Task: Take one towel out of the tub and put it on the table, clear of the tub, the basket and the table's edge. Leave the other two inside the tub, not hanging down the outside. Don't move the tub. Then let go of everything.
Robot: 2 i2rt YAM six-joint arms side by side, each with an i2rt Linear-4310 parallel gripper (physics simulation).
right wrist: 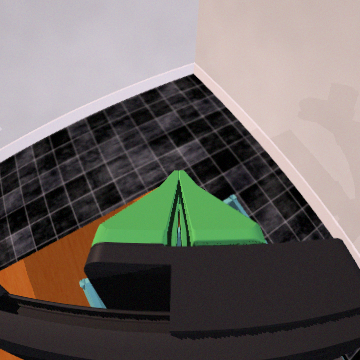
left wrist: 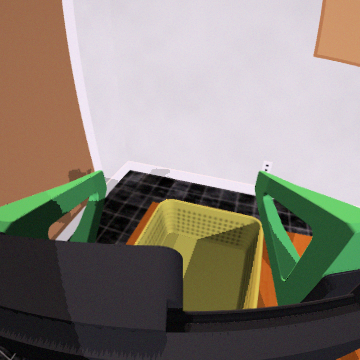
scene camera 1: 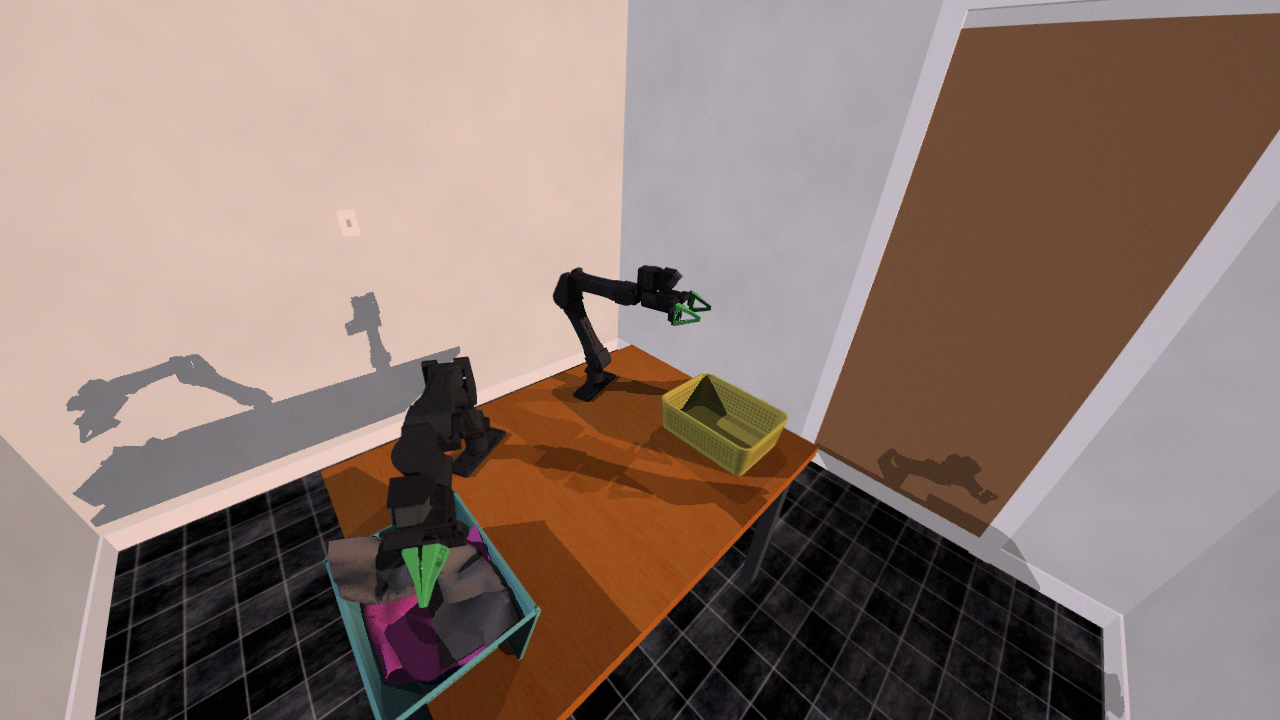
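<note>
A teal tub (scene camera 1: 350,626) (right wrist: 93,295) stands at the lower left of the scene view. Inside, a grey towel (scene camera 1: 478,616) lies bunched over a magenta towel (scene camera 1: 404,637); its far left part reaches up to the tub's left rim, and I cannot tell whether it hangs over. The third towel does not show. My right gripper (scene camera 1: 424,603) (right wrist: 178,178) is shut and empty, above the tub's towels, which its body hides in the right wrist view. My left gripper (scene camera 1: 703,313) (left wrist: 180,178) is open and empty, high above the table (scene camera 1: 608,528) near the basket (scene camera 1: 716,443) (left wrist: 200,212).
The yellow basket stands empty near the table's right end. The right arm reaches over the tub's back side. The table's front edge (scene camera 1: 657,619) runs from the right corner down toward the tub. A dark tiled floor (scene camera 1: 859,582) (right wrist: 140,130) lies beyond it.
</note>
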